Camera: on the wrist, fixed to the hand. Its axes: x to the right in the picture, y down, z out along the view.
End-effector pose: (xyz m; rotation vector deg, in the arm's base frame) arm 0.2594 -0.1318 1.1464 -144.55 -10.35 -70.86
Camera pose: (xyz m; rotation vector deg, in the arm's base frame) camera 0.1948 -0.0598 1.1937 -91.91 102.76 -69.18
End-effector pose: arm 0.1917 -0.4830 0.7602 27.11 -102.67 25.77
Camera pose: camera 0.2844 -0.5359 0.7744 -70.79 -76.47 54.44
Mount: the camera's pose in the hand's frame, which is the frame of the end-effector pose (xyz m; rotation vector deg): -0.0047 -0.0949 -0.0506 -26.37 32.48 81.31
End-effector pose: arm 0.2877 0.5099 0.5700 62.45 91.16 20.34
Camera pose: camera 0.1993 0.4718 0.5218 94.97 45.58 113.65
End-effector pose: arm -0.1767 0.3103 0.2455 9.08 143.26 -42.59
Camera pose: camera -0.2193 0.2577 0.3292 107.08 121.33 29.91
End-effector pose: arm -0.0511 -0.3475 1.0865 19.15 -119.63 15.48
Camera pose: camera 0.0242 -0.4195 1.1136 -79.63 -80.69 33.52
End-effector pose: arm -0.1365 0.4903 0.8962 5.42 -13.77 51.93
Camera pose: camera -0.0560 0.4376 0.8479 -49.22 3.89 125.61
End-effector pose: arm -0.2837 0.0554 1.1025 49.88 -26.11 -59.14
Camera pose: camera -0.3029 0.0580 0.9966 12.74 -12.75 24.29
